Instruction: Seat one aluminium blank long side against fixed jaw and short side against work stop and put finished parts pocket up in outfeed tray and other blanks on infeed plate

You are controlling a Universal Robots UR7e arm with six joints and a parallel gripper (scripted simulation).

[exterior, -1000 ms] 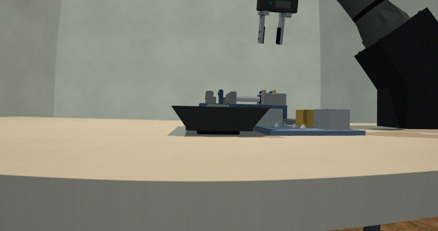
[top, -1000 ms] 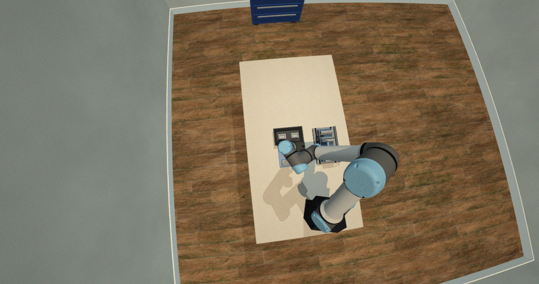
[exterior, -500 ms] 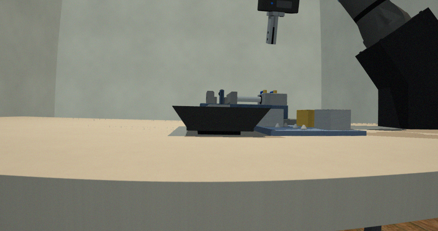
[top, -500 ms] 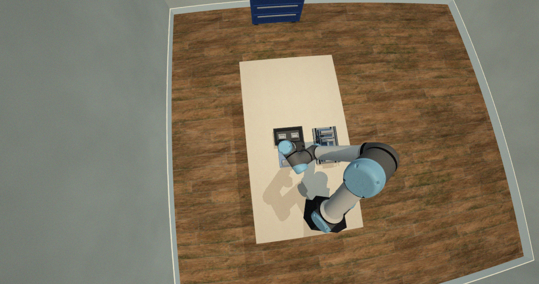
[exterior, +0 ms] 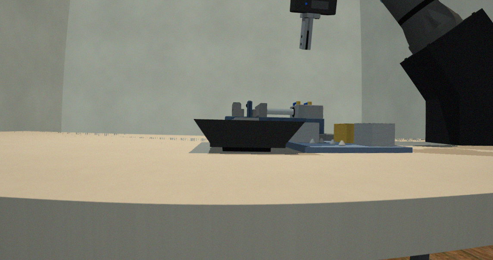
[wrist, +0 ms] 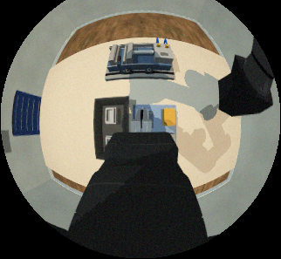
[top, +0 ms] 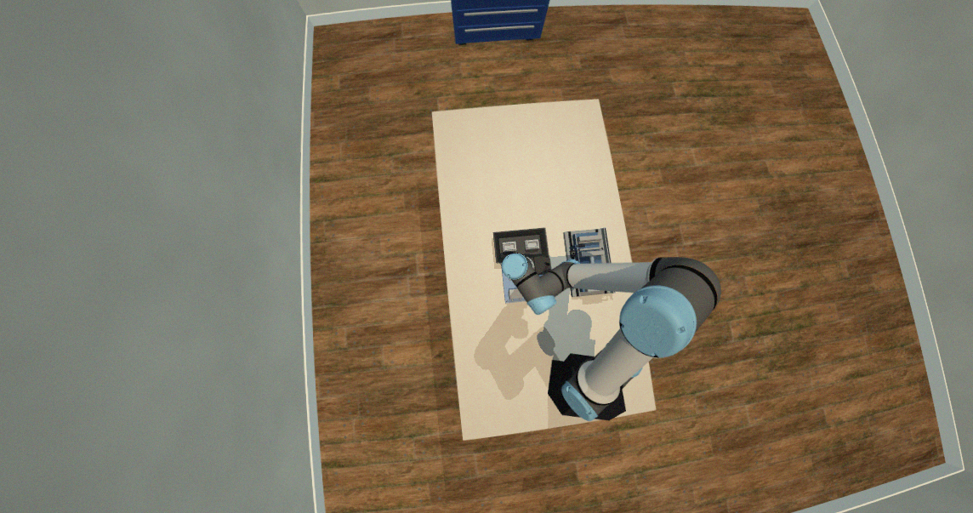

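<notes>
Now: the brass blank 9 cm behind my hand and 17 cm below it. Round my hand: hose end block 12 cm behind, 25 cm to the right, 12 cm below; vise 3 cm behind, 27 cm to the right, 16 cm below.
</notes>
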